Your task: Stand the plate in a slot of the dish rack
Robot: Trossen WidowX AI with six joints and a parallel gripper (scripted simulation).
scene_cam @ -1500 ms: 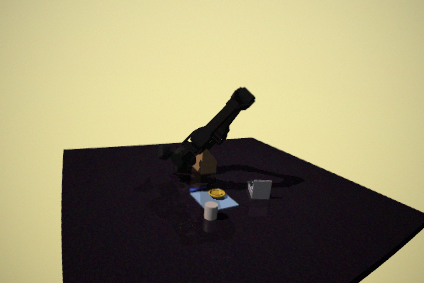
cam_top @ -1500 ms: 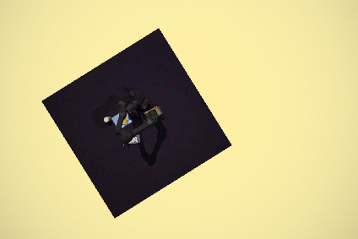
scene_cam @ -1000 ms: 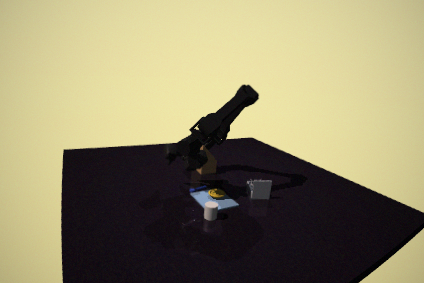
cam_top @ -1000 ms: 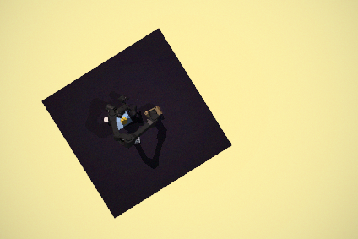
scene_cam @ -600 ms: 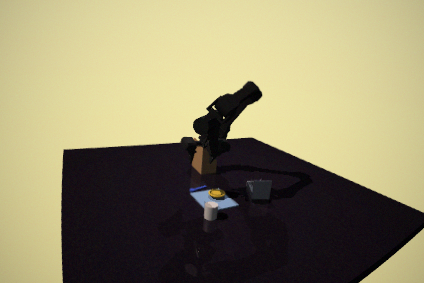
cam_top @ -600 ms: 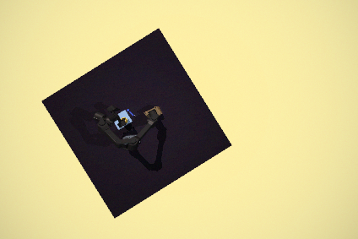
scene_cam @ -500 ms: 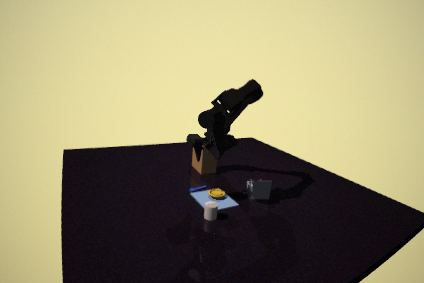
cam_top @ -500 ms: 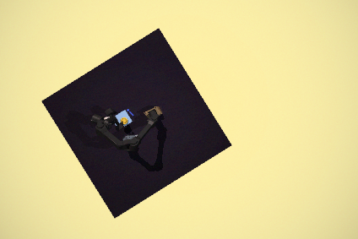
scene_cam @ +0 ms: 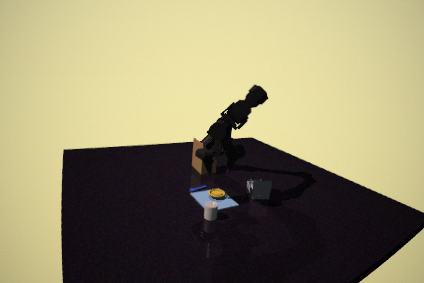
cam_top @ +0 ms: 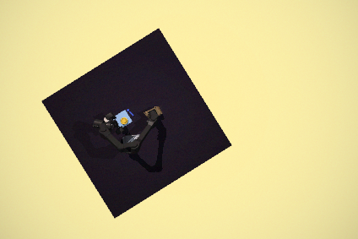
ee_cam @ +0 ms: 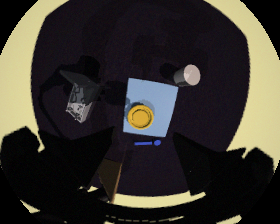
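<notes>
My gripper tip is now 1 cm past the yellow plate and 9 cm above it. From my gripper tip the other things lie so: light blue mat (1 cm ahead, 1 cm to the right, 10 cm below); blue stick (9 cm behind, 5 cm to the right, 10 cm below); white cup (12 cm ahead, 8 cm to the right, 8 cm below).
</notes>
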